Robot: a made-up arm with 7 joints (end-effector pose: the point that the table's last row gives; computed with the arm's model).
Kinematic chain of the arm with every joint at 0, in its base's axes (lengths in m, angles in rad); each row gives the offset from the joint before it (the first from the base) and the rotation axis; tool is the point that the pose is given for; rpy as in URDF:
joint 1: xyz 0 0 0.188 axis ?
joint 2: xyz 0 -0.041 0.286 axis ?
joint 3: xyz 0 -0.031 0.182 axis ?
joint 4: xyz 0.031 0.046 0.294 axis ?
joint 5: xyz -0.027 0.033 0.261 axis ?
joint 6: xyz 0 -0.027 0.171 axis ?
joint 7: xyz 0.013 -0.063 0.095 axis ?
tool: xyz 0 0 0 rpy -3.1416 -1.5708 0
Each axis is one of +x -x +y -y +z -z.
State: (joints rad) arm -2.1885 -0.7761 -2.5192 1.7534 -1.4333 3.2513 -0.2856
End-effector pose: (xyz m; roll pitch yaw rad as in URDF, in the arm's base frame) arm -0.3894 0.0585 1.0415 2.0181 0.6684 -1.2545
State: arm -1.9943 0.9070 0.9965 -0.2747 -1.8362 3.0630 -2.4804
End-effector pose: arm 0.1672 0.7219 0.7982 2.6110 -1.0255 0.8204
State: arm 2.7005 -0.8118 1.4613 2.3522 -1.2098 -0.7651 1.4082
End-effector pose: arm -0.3235 -0.2480 0.5532 1.7949 0.0078 -2.8732
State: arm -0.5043 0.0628 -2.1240 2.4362 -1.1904 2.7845 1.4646
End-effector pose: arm -0.3155 -0.3042 0.7605 -1.5842 -0.6978 -3.1325
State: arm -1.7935 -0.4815 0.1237 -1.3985 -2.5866 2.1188 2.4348
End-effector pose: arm 0.1007 0.0633 1.1314 0.1072 0.4763 1.1885
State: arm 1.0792 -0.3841 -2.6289 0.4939 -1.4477 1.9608 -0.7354
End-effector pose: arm 0.3849 0.1546 1.3116 -0.2581 0.5264 -0.6719
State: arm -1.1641 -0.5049 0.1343 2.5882 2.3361 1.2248 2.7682
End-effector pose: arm 0.0996 -0.1453 0.4011 2.9835 -0.4005 0.1617
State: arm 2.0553 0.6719 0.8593 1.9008 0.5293 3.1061 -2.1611
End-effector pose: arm -0.1460 -0.1257 0.9028 -0.0611 -0.0811 -2.4343
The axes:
joint 1: +z
joint 2: -y
joint 3: +z
joint 4: +y
joint 5: +z
joint 6: -y
joint 7: +x

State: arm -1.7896 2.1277 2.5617 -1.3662 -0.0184 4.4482 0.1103
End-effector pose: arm -0.0966 0.7152 0.3988 2.1869 0.8135 0.8129
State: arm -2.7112 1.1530 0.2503 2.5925 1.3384 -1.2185 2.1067
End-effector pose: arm 0.0330 -0.1186 0.6338 1.8958 0.6095 1.9965
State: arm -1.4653 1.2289 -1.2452 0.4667 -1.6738 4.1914 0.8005
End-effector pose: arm -0.2349 0.7815 0.8020 1.4698 0.7937 0.5409
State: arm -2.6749 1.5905 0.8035 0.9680 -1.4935 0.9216 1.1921
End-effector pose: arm 0.9027 0.1258 0.6158 0.1207 0.4370 0.5782
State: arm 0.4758 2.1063 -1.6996 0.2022 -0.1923 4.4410 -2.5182
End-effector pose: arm -0.5316 -0.5202 -0.0006 0.8819 -0.5310 2.9969
